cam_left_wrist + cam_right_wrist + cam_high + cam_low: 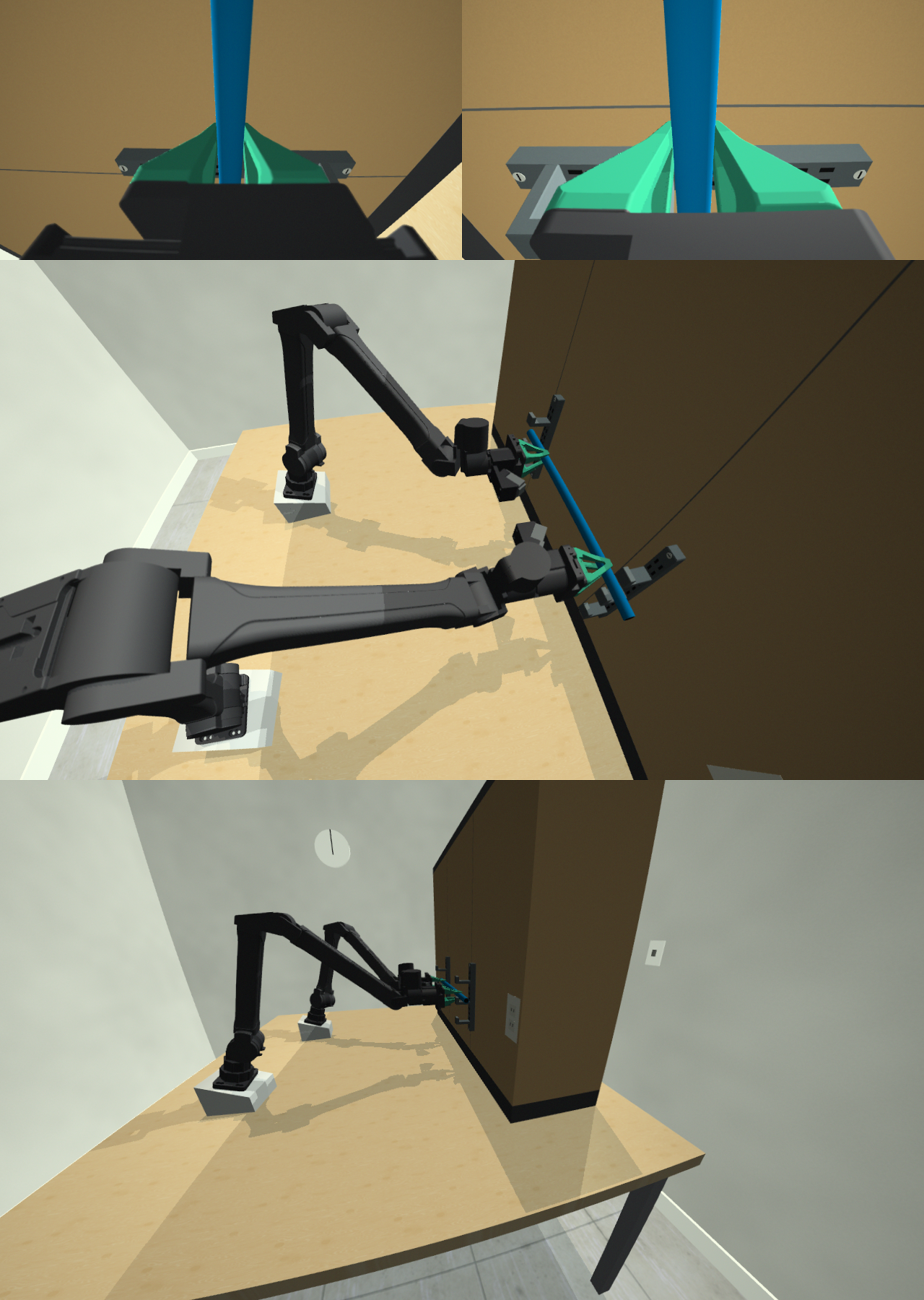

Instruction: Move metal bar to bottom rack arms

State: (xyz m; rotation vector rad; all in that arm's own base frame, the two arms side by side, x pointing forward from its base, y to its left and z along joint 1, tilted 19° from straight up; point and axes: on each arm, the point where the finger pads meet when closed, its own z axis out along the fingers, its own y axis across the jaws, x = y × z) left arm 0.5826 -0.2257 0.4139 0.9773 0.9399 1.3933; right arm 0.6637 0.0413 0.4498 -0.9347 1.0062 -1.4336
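The blue metal bar is 15 cm to the left of my right hand and 2 cm behind it. Also, from my right hand: black plinth 26 cm below, 20 cm to the left, 1 cm ahead; tall brown cabinet 22 cm to the left, 16 cm ahead, 16 cm above.
My left gripper is now 20 mm short of the blue metal bar and 150 mm to the left of it. Round my left hand: black plinth (60 mm ahead, 100 mm to the right, 260 mm below); tall brown cabinet (200 mm ahead, 80 mm to the right, 160 mm above).
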